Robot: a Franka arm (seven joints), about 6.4 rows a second.
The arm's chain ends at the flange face. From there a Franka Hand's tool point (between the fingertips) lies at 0.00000 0.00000 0.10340 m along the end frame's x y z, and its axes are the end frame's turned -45 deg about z.
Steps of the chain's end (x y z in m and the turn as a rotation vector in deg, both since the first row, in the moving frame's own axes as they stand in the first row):
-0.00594 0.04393 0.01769 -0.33 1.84 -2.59
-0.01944 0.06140 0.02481 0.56 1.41 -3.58
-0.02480 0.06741 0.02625 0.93 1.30 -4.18
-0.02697 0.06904 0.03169 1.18 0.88 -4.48
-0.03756 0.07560 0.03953 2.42 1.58 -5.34
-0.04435 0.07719 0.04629 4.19 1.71 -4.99
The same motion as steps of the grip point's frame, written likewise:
-0.03327 0.02959 0.01763 -1.53 1.07 -2.59
-0.05462 0.03068 0.02477 -0.60 1.39 -3.58
-0.06234 0.03050 0.02621 -0.26 1.58 -4.18
-0.06528 0.02926 0.03166 0.21 1.46 -4.48
-0.07497 0.02559 0.03940 0.59 2.83 -5.34
-0.07857 0.01974 0.04597 1.75 4.17 -4.99

